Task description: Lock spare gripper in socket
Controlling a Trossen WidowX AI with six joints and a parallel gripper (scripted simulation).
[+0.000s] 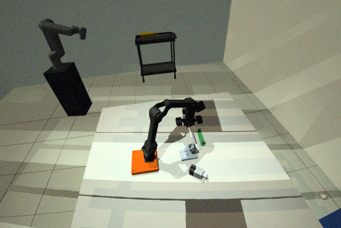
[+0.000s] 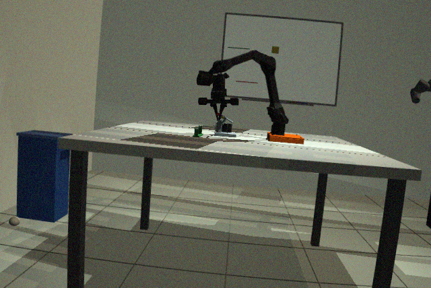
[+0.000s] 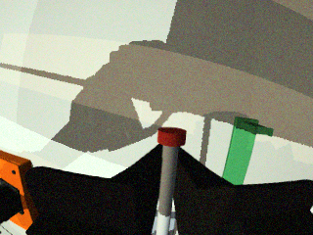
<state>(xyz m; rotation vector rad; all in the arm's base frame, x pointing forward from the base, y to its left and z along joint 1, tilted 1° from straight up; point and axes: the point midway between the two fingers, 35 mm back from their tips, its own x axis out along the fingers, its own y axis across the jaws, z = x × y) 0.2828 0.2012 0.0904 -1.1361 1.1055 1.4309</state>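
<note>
Right now my gripper tip is 10 cm short of the green bracket, 4 cm to the left of it and 6 cm above it. The rest, counted from my gripper tip: socket: 18 cm to the right, 4 cm below; spare gripper: 3 cm ahead, 33 cm to the right, 6 cm below.
</note>
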